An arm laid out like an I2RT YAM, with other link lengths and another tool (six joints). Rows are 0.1 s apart.
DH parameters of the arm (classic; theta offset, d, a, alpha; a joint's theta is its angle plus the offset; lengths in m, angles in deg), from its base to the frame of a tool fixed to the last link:
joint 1: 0 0.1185 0.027 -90
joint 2: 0 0 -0.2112 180
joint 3: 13.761 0 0.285 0
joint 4: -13.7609 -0.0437 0.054 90
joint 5: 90 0.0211 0 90
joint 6: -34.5 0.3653 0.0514 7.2
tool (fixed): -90 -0.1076 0 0
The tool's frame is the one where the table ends.
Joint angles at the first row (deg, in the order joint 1, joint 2, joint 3, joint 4, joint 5, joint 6):
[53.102 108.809 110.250 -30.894 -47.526 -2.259]
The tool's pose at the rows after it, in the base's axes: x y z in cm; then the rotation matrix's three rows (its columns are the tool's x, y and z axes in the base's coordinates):
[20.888 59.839 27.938], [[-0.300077 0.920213 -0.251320], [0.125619 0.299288 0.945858], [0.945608 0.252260 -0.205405]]
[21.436 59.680 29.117], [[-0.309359 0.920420 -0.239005], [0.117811 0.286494 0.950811], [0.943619 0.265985 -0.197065]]
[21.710 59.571 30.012], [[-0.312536 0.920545 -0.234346], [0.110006 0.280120 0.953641], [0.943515 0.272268 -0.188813]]
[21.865 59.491 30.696], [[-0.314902 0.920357 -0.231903], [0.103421 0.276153 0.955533], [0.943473 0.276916 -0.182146]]
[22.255 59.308 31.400], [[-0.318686 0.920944 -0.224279], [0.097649 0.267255 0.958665], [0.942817 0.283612 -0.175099]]
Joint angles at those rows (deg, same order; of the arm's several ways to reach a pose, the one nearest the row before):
[52.484 109.103 113.336 -32.362 -46.871 -2.268]
[52.049 109.412 115.481 -33.282 -46.673 -2.277]
[51.731 109.717 117.167 -33.974 -46.822 -2.115]
[51.517 109.945 118.437 -34.479 -46.976 -1.983]
[51.104 110.036 119.520 -34.835 -47.022 -1.867]

